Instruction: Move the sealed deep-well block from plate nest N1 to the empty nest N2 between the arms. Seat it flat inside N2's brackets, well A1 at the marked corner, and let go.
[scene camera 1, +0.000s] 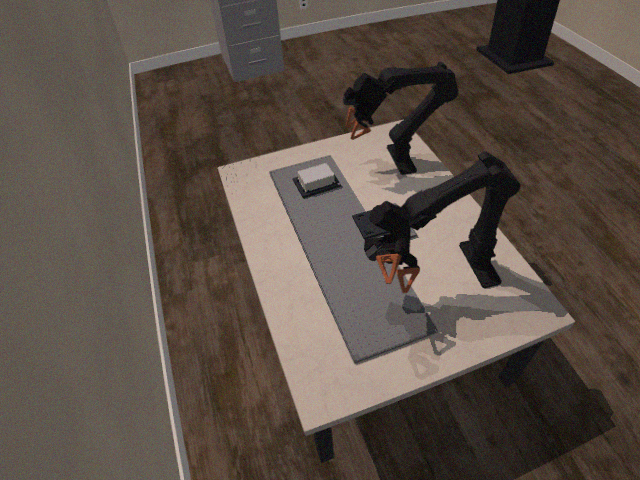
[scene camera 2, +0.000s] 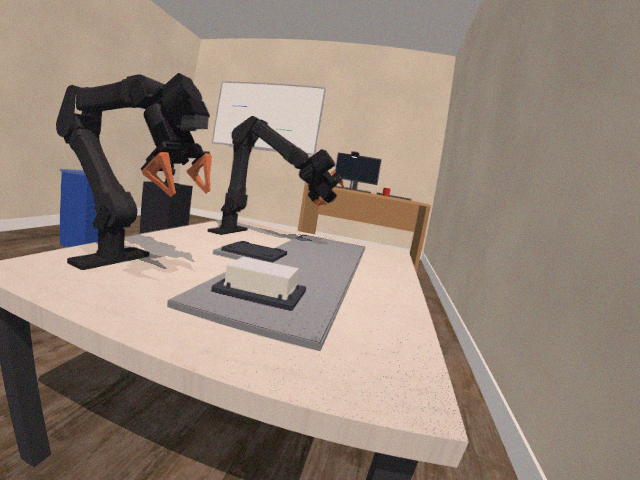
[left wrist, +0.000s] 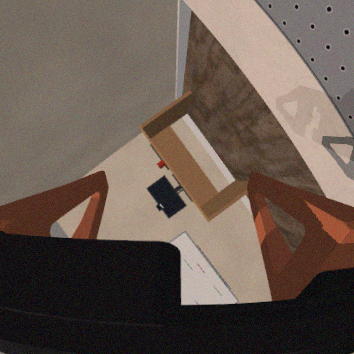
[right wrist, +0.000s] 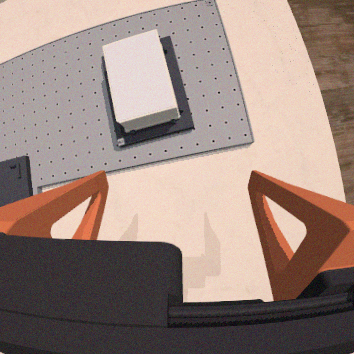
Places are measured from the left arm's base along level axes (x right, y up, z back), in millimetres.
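Where they show: left gripper, fingertip midpoint: (scene camera 1: 397, 288) (left wrist: 177, 178); right gripper, fingertip midpoint: (scene camera 1: 349, 132) (scene camera 2: 191, 193) (right wrist: 177, 178); left arm's base, link origin: (scene camera 1: 479, 263) (scene camera 2: 228, 230); right arm's base, link origin: (scene camera 1: 401, 159) (scene camera 2: 110, 259).
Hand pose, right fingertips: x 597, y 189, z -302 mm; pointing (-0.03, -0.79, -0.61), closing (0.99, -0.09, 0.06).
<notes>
Each offset is from my right fingertips to the centre of the thing. "spot": to the spot under its first point. Level surfaces: height alone.
The white sealed block @(dx -57, dy -143, dz -153 mm) (scene camera 1: 316, 176) (scene camera 2: 261, 276) (right wrist: 142, 77) sits flat in the black nest N1 @(dx -57, dy -165, dz -153 mm) (scene camera 2: 248, 298) (right wrist: 182, 100); its well markings cannot be made out. A small light label @(spot: dx -97, dy -164, dz -67 mm) (right wrist: 121, 142) marks a corner of N1. The empty black nest N2 @(dx -332, dy -167, dz +22 mm) (scene camera 1: 361, 221) (scene camera 2: 253, 250) (right wrist: 15, 180) lies between the arms, partly behind the left arm in scene camera 1. My right gripper (scene camera 1: 350, 132) (scene camera 2: 190, 193) (right wrist: 177, 178) is open and empty, high above the table on the arms' side of N1. My left gripper (scene camera 1: 397, 286) (scene camera 2: 331, 195) (left wrist: 177, 178) is open and empty, raised, away from both nests.
A grey perforated board @(dy -176 mm) (scene camera 1: 330, 268) (scene camera 2: 330, 289) (right wrist: 65, 100) lies on the pale table @(dy -189 mm) (scene camera 1: 279, 310) (scene camera 2: 129, 320) and carries N1. The left arm's forearm (scene camera 1: 447, 193) reaches over the table near N2. A wooden desk (scene camera 2: 377, 206) (left wrist: 187, 170) stands beyond the table.
</notes>
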